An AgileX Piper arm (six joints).
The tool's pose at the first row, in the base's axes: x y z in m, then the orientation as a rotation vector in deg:
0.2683 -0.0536 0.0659 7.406 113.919 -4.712
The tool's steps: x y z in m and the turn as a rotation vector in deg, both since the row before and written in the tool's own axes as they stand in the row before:
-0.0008 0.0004 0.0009 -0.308 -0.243 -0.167
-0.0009 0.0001 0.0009 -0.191 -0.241 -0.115
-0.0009 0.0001 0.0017 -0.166 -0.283 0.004
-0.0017 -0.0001 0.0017 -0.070 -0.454 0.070
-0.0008 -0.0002 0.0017 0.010 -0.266 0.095
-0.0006 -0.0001 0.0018 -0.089 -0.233 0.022
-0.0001 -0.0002 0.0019 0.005 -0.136 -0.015
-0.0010 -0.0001 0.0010 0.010 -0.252 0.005
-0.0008 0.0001 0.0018 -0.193 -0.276 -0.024
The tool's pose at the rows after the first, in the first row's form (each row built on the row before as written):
0.2695 -0.0534 0.0663 7.026 113.695 -4.525
0.2707 -0.0534 0.0668 6.774 113.466 -4.421
0.2726 -0.0535 0.0669 6.653 113.186 -4.267
0.2748 -0.0539 0.0678 6.650 112.729 -4.173
0.2766 -0.0543 0.0679 6.735 112.457 -4.133
0.2785 -0.0546 0.0678 6.685 112.224 -4.042
0.2803 -0.0550 0.0672 6.666 112.089 -4.063
0.2816 -0.0553 0.0677 6.663 111.837 -4.081
0.2836 -0.0554 0.0678 6.497 111.566 -3.921

